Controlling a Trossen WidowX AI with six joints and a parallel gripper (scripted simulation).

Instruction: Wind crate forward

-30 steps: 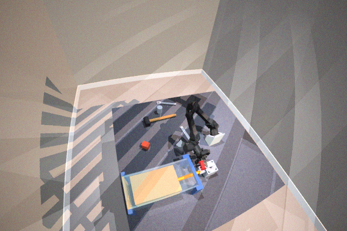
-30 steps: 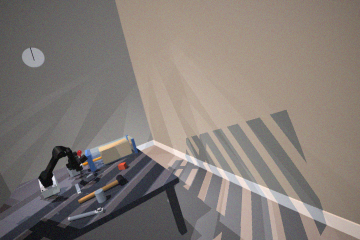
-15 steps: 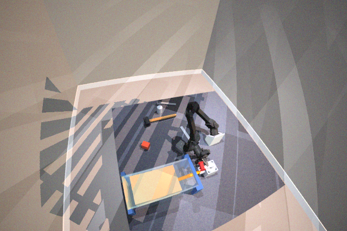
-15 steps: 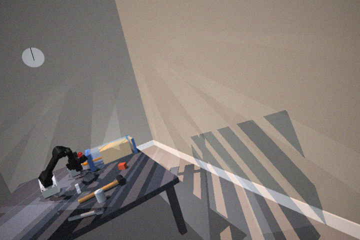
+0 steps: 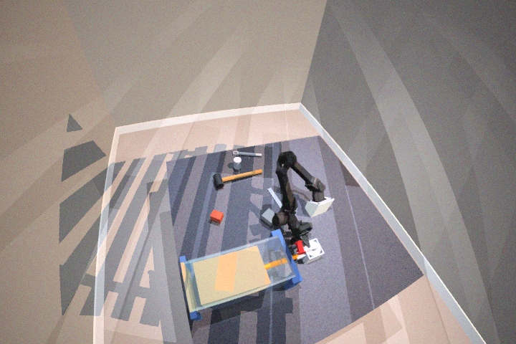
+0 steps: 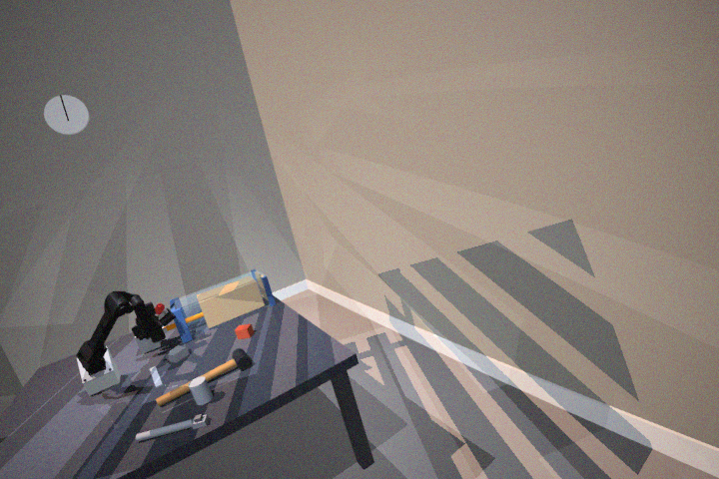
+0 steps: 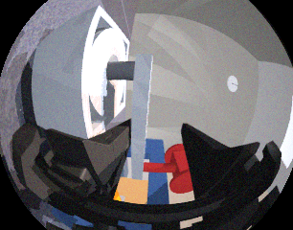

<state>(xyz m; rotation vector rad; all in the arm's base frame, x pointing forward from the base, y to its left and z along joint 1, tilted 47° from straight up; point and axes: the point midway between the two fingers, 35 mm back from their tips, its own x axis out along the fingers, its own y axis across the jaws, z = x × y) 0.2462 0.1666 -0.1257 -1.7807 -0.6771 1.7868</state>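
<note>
My gripper tip is now 10 mm short of the winch handle, 10 mm to the left of it and 10 mm above it. Round my gripper tip: red knob: 50 mm ahead, 20 mm to the right, 20 mm above; blue frame: 110 mm ahead, 10 mm to the right, 30 mm below; winch: 70 mm behind, 10 mm to the right, 100 mm below.
</note>
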